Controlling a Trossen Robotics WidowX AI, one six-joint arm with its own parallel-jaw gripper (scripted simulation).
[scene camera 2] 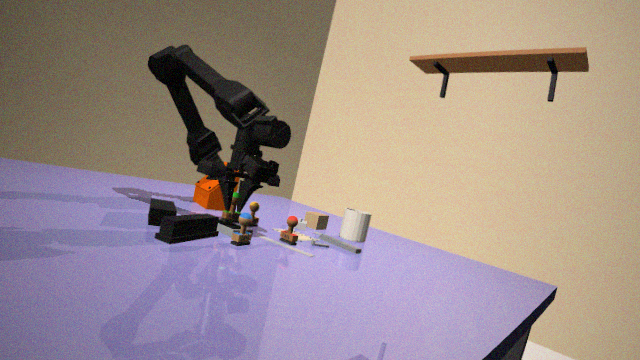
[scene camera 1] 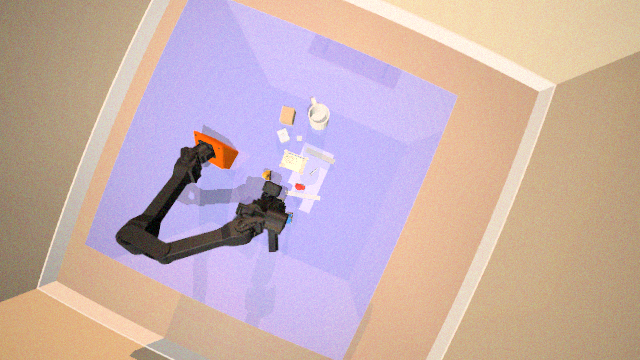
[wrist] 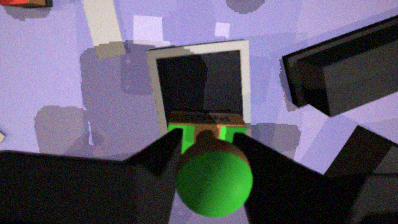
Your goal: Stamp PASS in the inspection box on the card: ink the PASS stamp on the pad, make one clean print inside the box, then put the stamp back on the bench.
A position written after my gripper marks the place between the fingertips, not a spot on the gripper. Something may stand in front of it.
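My gripper [scene camera 2: 232,211] appears again at [wrist: 207,138]. A green stamp [wrist: 212,173] and an ink pad [wrist: 209,76] are visible, the stamp being hidden by my gripper in scene camera 1. A white mug [scene camera 2: 355,224] is visible too; in the wrist view the mug is out of frame.
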